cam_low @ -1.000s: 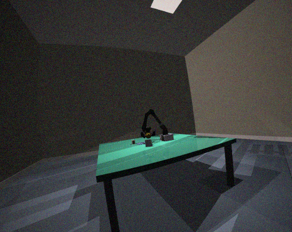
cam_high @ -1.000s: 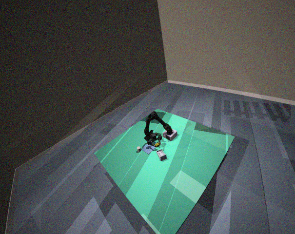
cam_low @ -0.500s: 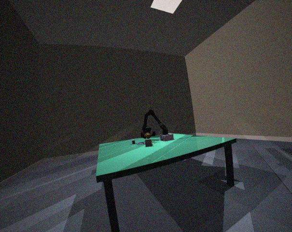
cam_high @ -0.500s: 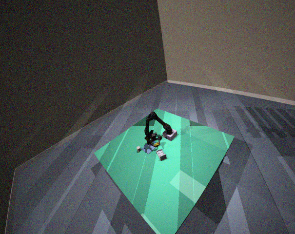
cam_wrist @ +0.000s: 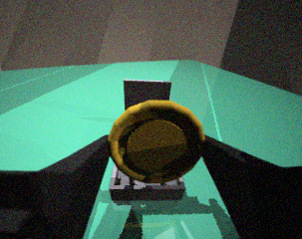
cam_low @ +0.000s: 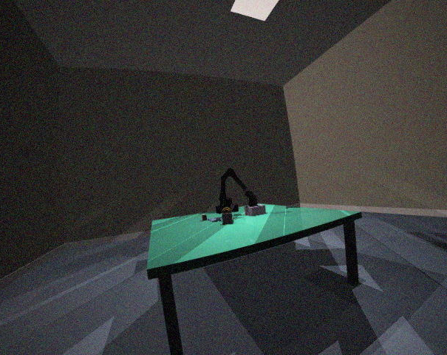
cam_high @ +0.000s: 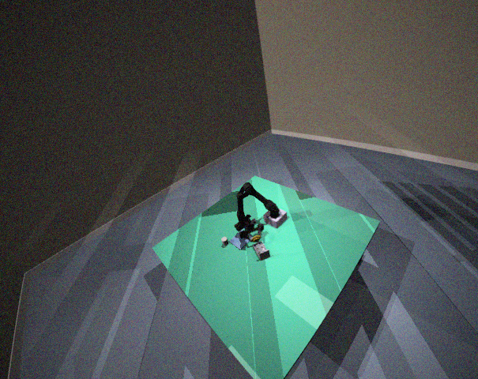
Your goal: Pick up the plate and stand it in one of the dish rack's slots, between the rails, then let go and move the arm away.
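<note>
The dish rack lies 20 mm ahead of my gripper tip, 50 mm to the left of it and 50 mm below it. Round my gripper tip: blue spoon: 70 mm behind, 190 mm to the right, 70 mm below; then light blue mat: 40 mm ahead, 140 mm to the right, 70 mm below; then yellow-brown plate: 10 mm to the right.
</note>
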